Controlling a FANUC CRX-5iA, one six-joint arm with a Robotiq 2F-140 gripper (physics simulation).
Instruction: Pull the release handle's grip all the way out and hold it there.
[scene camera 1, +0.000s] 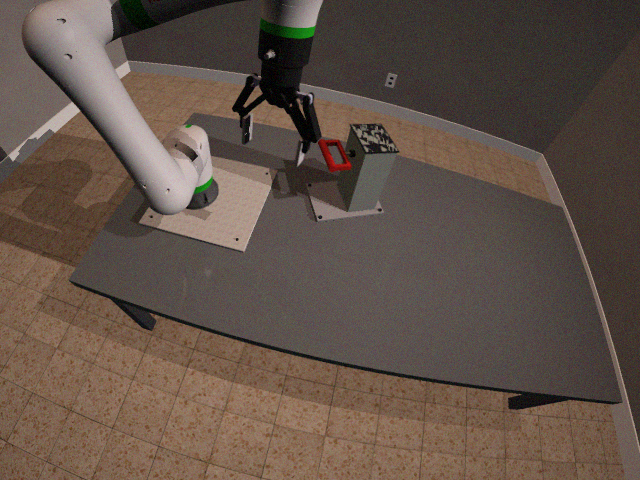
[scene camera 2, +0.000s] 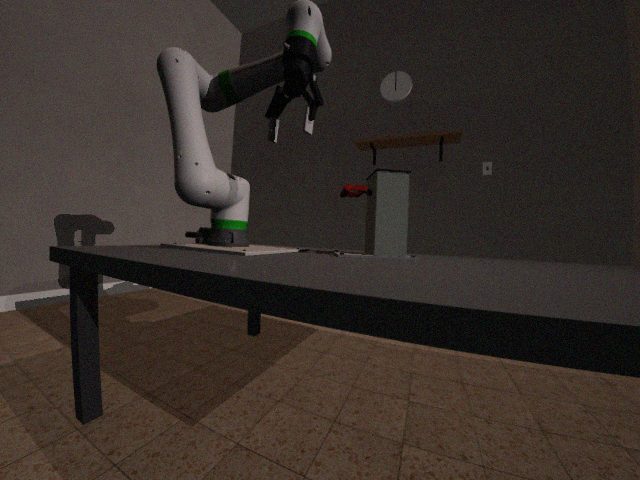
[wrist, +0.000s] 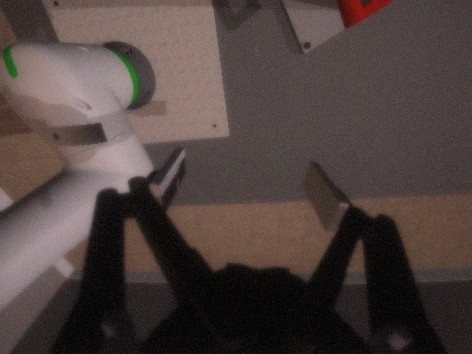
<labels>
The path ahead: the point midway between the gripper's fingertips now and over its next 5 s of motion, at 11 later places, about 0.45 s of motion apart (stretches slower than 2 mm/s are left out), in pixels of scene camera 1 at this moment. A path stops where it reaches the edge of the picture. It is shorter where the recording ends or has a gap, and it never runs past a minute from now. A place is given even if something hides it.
My gripper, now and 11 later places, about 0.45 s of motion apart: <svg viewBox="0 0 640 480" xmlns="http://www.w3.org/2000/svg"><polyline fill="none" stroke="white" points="272,151 334,137 328,159 327,148 327,146 328,148 325,150 323,158 324,159 324,163 312,166 304,167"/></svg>
</labels>
